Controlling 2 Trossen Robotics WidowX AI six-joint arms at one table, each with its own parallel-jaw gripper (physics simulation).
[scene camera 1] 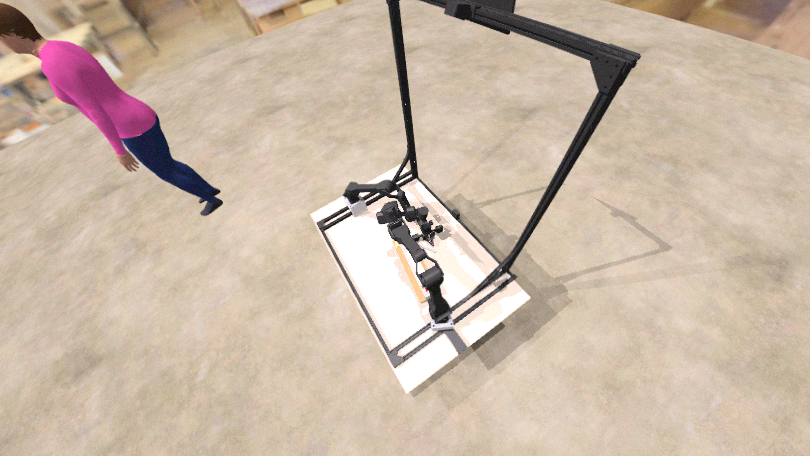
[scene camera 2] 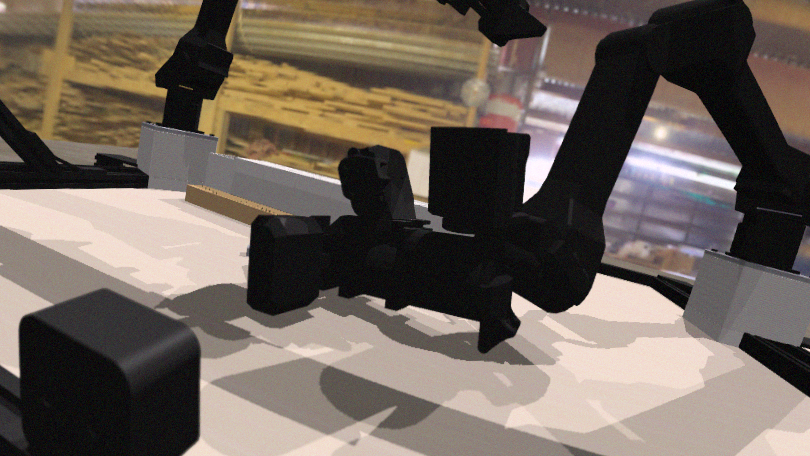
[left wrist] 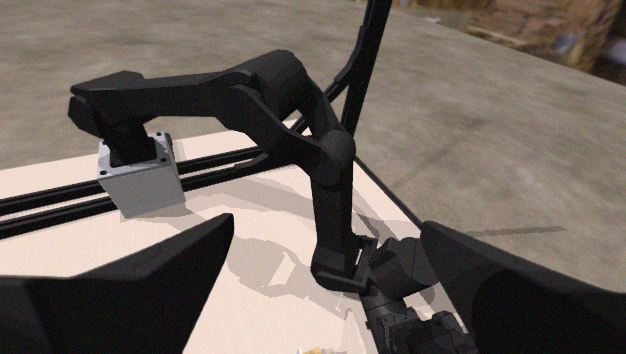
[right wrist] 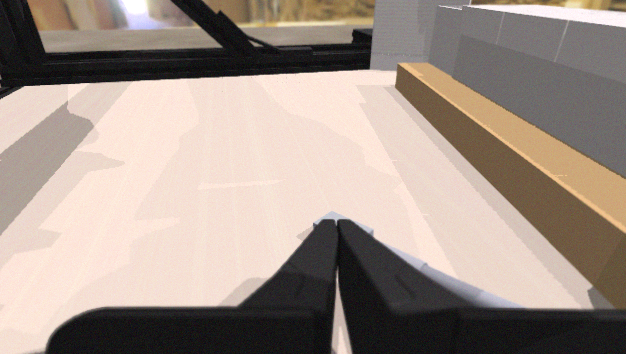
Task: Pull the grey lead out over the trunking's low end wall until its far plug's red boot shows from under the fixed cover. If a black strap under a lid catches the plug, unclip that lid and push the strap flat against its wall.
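Where they show: left gripper, fingertip midpoint: (scene camera 2: 526, 10) (left wrist: 329, 225); right gripper, fingertip midpoint: (scene camera 1: 433, 246) (right wrist: 335, 232); left arm's base, link origin: (scene camera 1: 440, 315) (scene camera 2: 179, 129); right arm's base, link origin: (scene camera 1: 353, 199) (scene camera 2: 760, 264) (left wrist: 134, 151).
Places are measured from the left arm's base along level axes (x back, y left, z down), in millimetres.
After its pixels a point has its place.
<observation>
The grey lead (right wrist: 450, 286) {x -403, y 18, z 87 mm} lies on the table at lower right in the right wrist view, with a pale grey plug (right wrist: 358, 228) at its end. A long grey body with a pale top (right wrist: 530, 87) {x -269, y 64, z 56 mm} (scene camera 2: 266, 182) {x -236, y 53, z 42 mm}, which looks like the trunking, stands behind a tan strip (right wrist: 500, 122) {x -282, y 50, z 73 mm} (scene camera 2: 226, 206) {x -212, y 13, z 84 mm} (scene camera 1: 409, 271) {x -267, y 131, z 73 mm}. My right gripper (right wrist: 335, 232) {x -403, y -19, z 74 mm} is shut; its tips overlap the plug in the picture, with nothing seen between them. My left gripper is open and empty, high above the table. Straps and clips cannot be made out.
A tiny red spot (scene camera 1: 426, 289) {x -153, y 51, z 62 mm} shows near the strip in scene camera 1. My right arm (left wrist: 335, 210) {x -597, y 115, z -96 mm} stands below my left gripper. A black frame post (scene camera 1: 405, 96) {x -963, y 30, z -503 mm} rises at the table's far edge. A person in pink (scene camera 1: 93, 90) is away from the table.
</observation>
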